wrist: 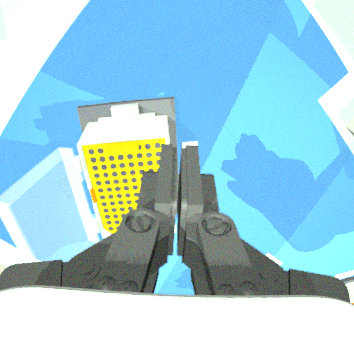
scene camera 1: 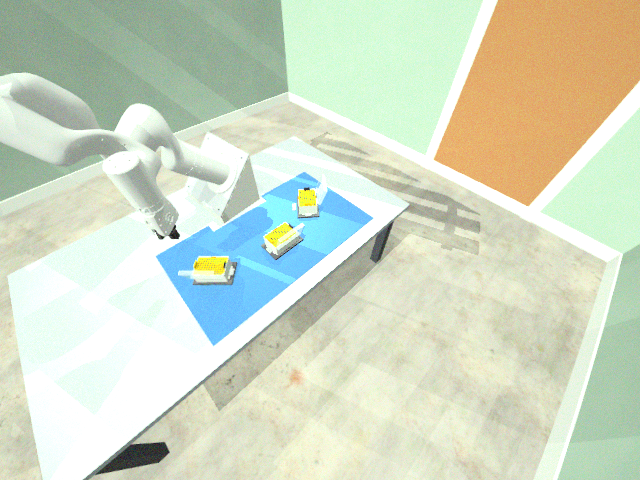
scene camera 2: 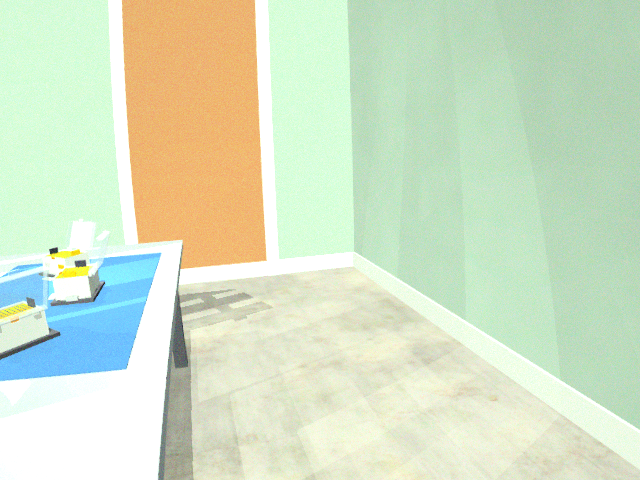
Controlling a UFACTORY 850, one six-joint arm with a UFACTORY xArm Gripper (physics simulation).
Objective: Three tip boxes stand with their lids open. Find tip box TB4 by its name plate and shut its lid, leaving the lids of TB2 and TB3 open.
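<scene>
The tip box at the left of the mat, TB4 (scene camera 1: pixel 211 268) (scene camera 2: pixel 23 328) (wrist: pixel 122 172), is white with a yellow perforated rack on a dark base plate. No name plate is readable now. Its clear lid (wrist: pixel 45 200) stands open, swung out to the left of the box in the wrist view. My gripper (scene camera 1: pixel 168 235) (wrist: pixel 177 170) is shut and empty, above and beyond this box in scene camera 1. Its fingers hide the rack's lower right part in the wrist view. The middle tip box (scene camera 1: pixel 280 240) (scene camera 2: pixel 77 284) and right tip box (scene camera 1: pixel 308 204) (scene camera 2: pixel 64 256) also have open lids; I cannot tell which is TB2 or TB3.
All three boxes stand on a blue mat (scene camera 1: pixel 217 315) (scene camera 2: pixel 111 341) on a white table (scene camera 1: pixel 118 356) (scene camera 2: pixel 93 428). The robot's white base (scene camera 1: pixel 240 188) stands at the back edge of the mat. The middle and right boxes stand close together, with raised lids.
</scene>
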